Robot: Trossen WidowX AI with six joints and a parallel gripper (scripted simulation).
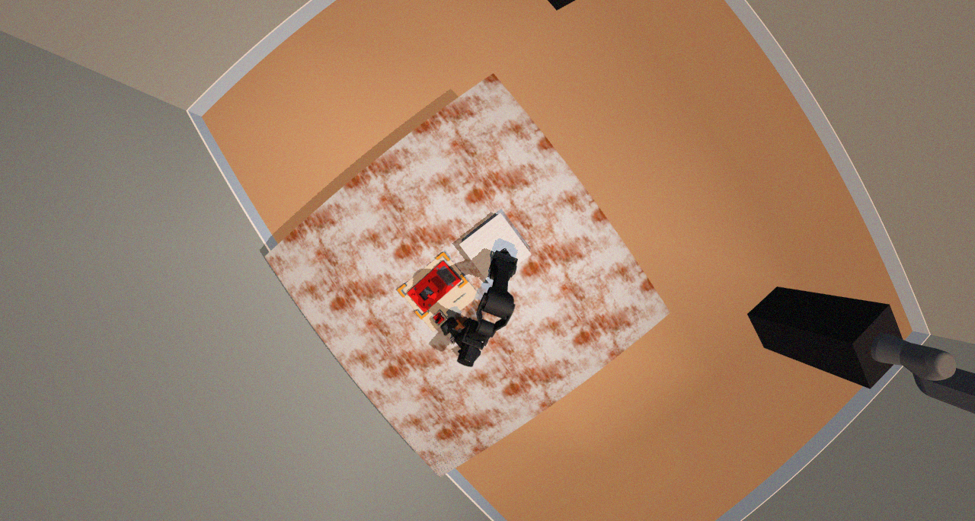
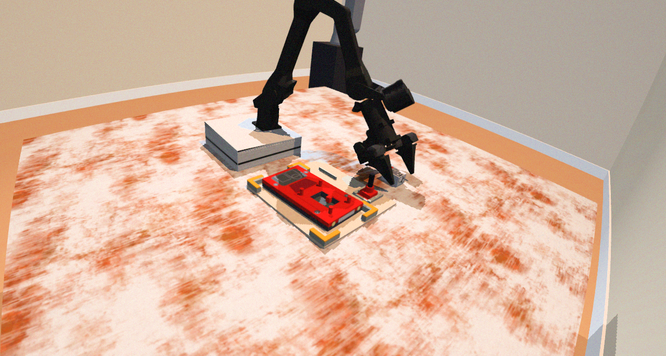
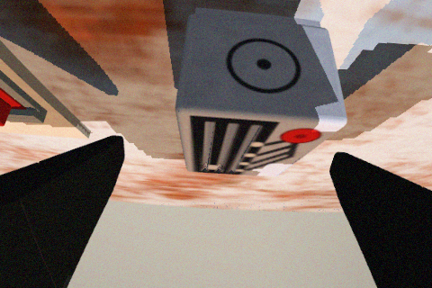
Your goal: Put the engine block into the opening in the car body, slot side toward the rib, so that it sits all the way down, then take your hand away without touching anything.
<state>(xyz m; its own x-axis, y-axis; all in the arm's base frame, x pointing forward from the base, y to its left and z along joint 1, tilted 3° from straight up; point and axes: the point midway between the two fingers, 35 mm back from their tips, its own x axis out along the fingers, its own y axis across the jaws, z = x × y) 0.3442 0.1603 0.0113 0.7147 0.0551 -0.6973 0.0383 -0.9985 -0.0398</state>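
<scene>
The engine block is 30 mm behind my gripper tip, 10 mm to the right of it and 10 mm below it.
</scene>
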